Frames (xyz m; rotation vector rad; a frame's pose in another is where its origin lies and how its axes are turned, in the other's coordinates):
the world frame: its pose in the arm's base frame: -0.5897 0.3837 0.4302 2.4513 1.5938 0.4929
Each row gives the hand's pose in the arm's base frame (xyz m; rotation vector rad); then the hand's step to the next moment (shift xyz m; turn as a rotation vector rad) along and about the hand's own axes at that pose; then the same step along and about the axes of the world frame.
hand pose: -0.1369 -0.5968 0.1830 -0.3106 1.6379 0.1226
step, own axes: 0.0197 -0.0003 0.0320 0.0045 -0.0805 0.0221
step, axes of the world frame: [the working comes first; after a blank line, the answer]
step, axes of the arm's base frame: 0.0296 0.0056 -0.0225 0.0429 -0.0717 0.0020

0.0121 0.0156 0.0320 -0.0490 0.0667 0.0116
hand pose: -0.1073 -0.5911 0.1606 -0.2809 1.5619 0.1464
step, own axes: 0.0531 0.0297 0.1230 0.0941 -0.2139 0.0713
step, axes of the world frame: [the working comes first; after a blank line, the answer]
step, axes of the arm's base frame: 0.1110 0.0570 -0.0572 0.1270 -0.1941 -0.0768

0.0830 0.0528 0.0957 -0.1433 0.1633 0.1117
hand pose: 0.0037 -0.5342 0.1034 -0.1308 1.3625 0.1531
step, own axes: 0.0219 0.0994 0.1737 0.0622 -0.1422 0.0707
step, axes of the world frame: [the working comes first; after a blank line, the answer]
step, axes of the arm's base frame: 0.1531 0.1300 0.0133 0.1067 -0.1248 -0.0460

0.1778 0.0814 0.0481 -0.0822 0.1275 0.0779
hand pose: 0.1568 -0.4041 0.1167 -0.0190 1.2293 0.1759
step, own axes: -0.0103 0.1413 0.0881 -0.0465 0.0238 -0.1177
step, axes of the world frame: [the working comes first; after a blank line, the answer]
step, axes of the arm's base frame: 0.0587 0.1477 0.0507 -0.1285 0.0048 0.0059

0.1654 0.0056 -0.0208 -0.0423 -0.1097 -0.0525
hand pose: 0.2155 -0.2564 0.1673 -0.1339 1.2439 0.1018
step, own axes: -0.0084 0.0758 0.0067 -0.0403 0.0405 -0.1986
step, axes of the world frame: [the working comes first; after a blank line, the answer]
step, axes of the arm's base frame: -0.0078 0.0759 0.0066 -0.2048 0.0087 -0.0262

0.0674 -0.0357 -0.0065 -0.0729 -0.1866 -0.0505
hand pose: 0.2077 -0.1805 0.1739 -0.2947 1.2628 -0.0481
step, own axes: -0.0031 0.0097 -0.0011 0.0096 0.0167 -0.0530
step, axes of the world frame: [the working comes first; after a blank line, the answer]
step, axes of the arm's base frame: -0.0032 0.0097 0.0002 -0.0491 0.0040 -0.0274

0.0077 -0.0067 -0.0011 -0.0195 -0.0524 0.0075
